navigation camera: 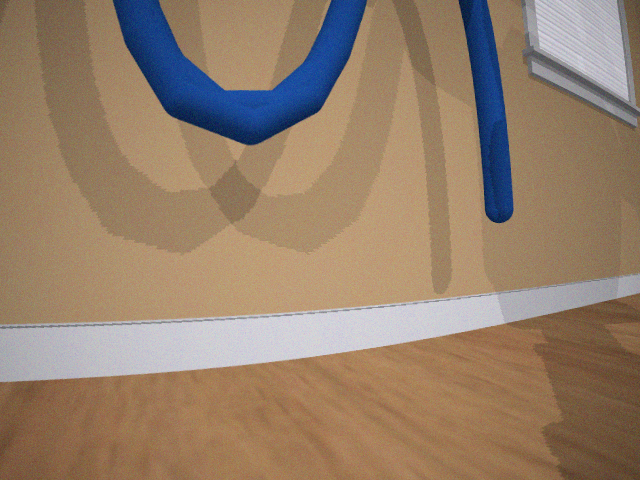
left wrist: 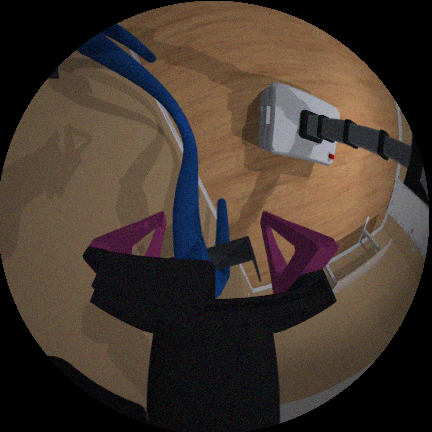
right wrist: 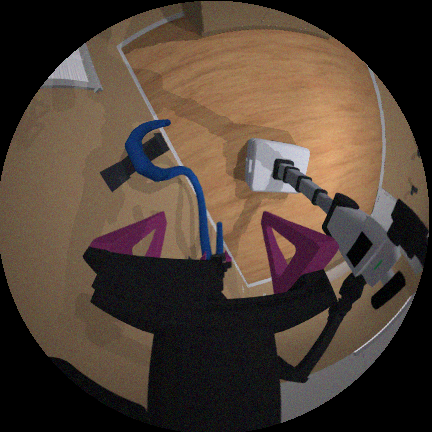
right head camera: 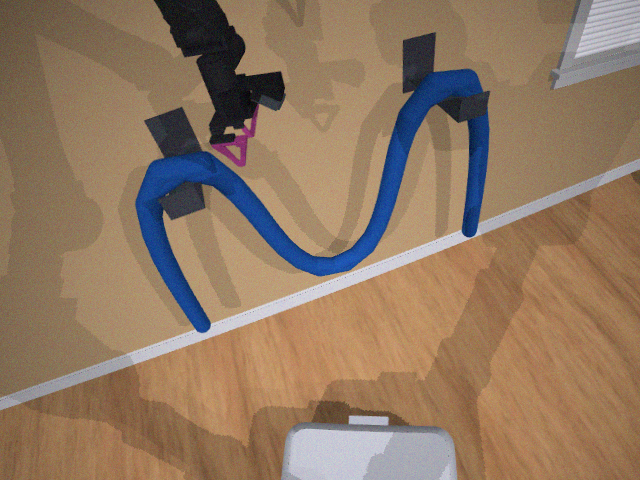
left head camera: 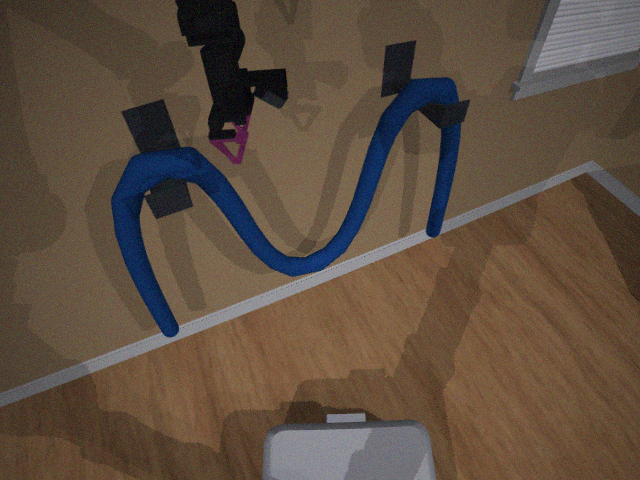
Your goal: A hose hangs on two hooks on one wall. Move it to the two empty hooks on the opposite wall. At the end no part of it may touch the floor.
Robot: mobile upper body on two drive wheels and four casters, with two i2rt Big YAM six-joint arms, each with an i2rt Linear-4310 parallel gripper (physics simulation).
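Seen in the pictures: left gripper, between the fingertips: [left wrist: 212,216] [right wrist: 215,251] [right head camera: 246,150] [left head camera: 240,148]; right gripper, between the fingertips: [right wrist: 213,216]; left arm's base, origin of its link: [right wrist: 349,292].
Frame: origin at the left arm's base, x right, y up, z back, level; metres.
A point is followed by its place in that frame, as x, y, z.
Observation:
The blue hose [left head camera: 364,191] {0.297, -0.707, -0.884} [right head camera: 392,165] {0.313, -0.619, -0.892} [left wrist: 189,165] {-0.024, -0.684, -0.749} [right wrist: 142,160] {0.448, -0.401, -0.946} [navigation camera: 248,116] {0.149, -1.019, -0.811} hangs over a left dark hook [left head camera: 149,126] {-0.244, -0.408, -0.831} [right head camera: 173,131] {-0.237, -0.406, -0.834} [left wrist: 232,251] {-0.144, -0.460, -0.636} and a right dark hook [left head camera: 398,67] {0.402, -0.424, -1.111} [right head camera: 418,62] {0.400, -0.426, -1.110} [right wrist: 116,175] {0.398, -0.431, -1.109}, sagging between them, both ends hanging down. My left gripper [left head camera: 240,148] {0.007, -0.375, -0.681} [right head camera: 247,150] {0.007, -0.375, -0.681} [left wrist: 212,216] {0.007, -0.375, -0.681} is open, just right of the left hook in the head views; in its wrist view the hose shows between the fingers, unheld. My right gripper [right wrist: 213,216] {0.455, -0.032, -0.696} is open; the head views do not show it. The two empty hooks cannot be made out.
The light grey robot base [left head camera: 315,449] {0.126, -1.150, -0.240} [right head camera: 330,449] {0.112, -1.150, -0.240} [left wrist: 285,120] {0.208, -1.150, -0.216} [right wrist: 257,175] {0.138, -1.150, -0.256} stands on the wooden floor facing the hose wall. A window [left head camera: 584,36] {1.205, -0.438, -1.456} [right head camera: 610,31] {1.117, -0.482, -1.418} [navigation camera: 581,41] {1.277, -0.404, -1.487} is to the right. A white skirting board [navigation camera: 206,346] {0.058, -1.369, -0.951} runs below the hose. Small dark shapes lie at the right wrist view's right edge.

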